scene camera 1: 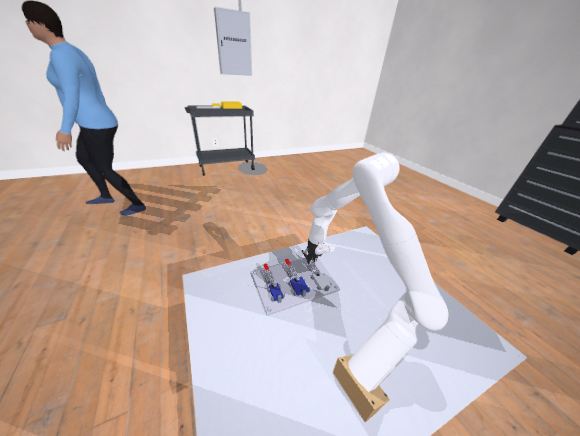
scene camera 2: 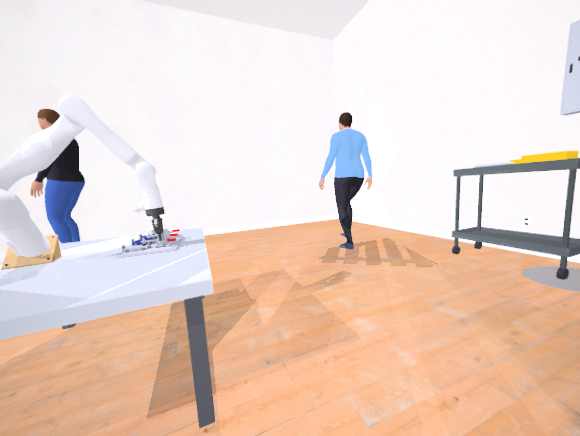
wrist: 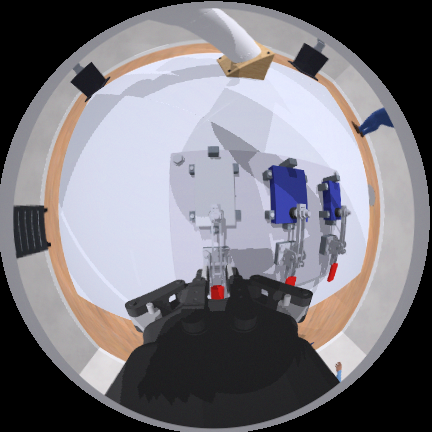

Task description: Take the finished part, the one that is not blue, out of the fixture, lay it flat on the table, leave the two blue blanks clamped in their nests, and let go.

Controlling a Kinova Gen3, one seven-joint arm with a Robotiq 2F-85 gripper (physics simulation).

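Places are measured from the arm's base along level axes (x ahead, y left, z up), in centimetres.
Pixels of known places: gripper, fingertip midpoint: (scene camera 1: 311,263) (scene camera 2: 161,241) (wrist: 216,270); arm's base, origin of the base link: (scene camera 1: 360,374) (scene camera 2: 35,248) (wrist: 244,53).
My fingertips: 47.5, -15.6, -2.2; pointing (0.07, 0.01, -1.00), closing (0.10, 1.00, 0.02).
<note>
For each thing: its top centre in the pictures, then the offset to it from my fingertips, as dx, dy, dz. Level surfaces: height alone.
- finished part, middle of its top: (wrist: 214,189) (scene camera 1: 321,279) (scene camera 2: 136,246) -10.1, +1.3, -0.9
- clamp's red handle, middle of its top: (wrist: 217,297) +4.0, -0.6, +0.7
- wide blue blank, middle of its top: (wrist: 292,194) (scene camera 1: 299,284) -8.2, +12.2, -0.4
- narrower blue blank, middle of its top: (wrist: 335,200) (scene camera 1: 276,290) -6.2, +23.0, +0.1
- white table, its level: dz -4.0
The finished part (wrist: 214,182), a light grey rectangular plate, lies flat in the left nest of the fixture (wrist: 181,215) (scene camera 1: 268,309) in the wrist view. A toggle clamp (wrist: 216,239) reaches over its near edge. My gripper (wrist: 216,270) (scene camera 1: 312,261) (scene camera 2: 159,239) is shut on that clamp's red handle (wrist: 217,292), behind the part. The fingers do not touch the part. A wide blue blank (wrist: 288,187) (scene camera 1: 299,286) and a narrower blue blank (wrist: 331,199) (scene camera 1: 275,292) sit in the other two nests, each under its own clamp.
The other two clamps' red handles (wrist: 290,281) (wrist: 333,272) stand right of my gripper in the wrist view. The fixture lies on the white table (scene camera 1: 240,360) (scene camera 2: 100,285). The arm's wooden base block (scene camera 1: 357,390) (wrist: 250,67) stands across the table. A person in blue (scene camera 1: 82,90) (scene camera 2: 349,155) is beyond the table.
</note>
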